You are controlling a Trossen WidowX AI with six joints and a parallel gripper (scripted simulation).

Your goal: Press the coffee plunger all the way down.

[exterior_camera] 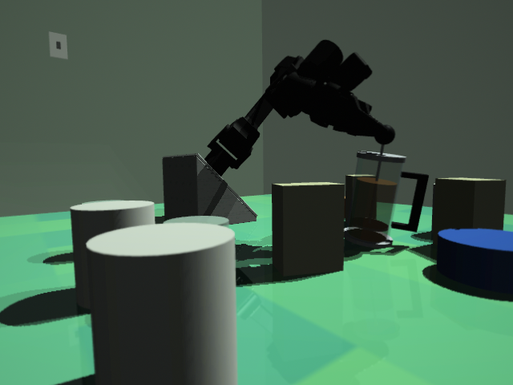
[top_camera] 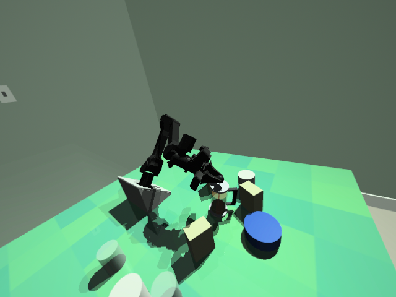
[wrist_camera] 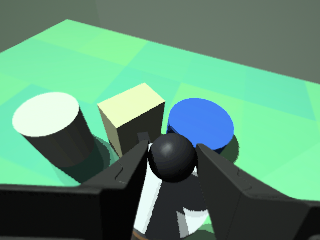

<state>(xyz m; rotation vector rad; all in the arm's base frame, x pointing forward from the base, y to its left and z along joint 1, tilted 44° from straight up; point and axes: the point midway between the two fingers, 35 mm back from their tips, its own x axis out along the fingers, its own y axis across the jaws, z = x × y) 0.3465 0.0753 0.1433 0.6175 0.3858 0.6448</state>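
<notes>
The glass coffee press is 9 cm below my gripper tip, 1 cm to the left of it and 1 cm behind it. From my gripper tip the other things lie so: blue disc: 16 cm below, 16 cm ahead, 1 cm to the right.
</notes>
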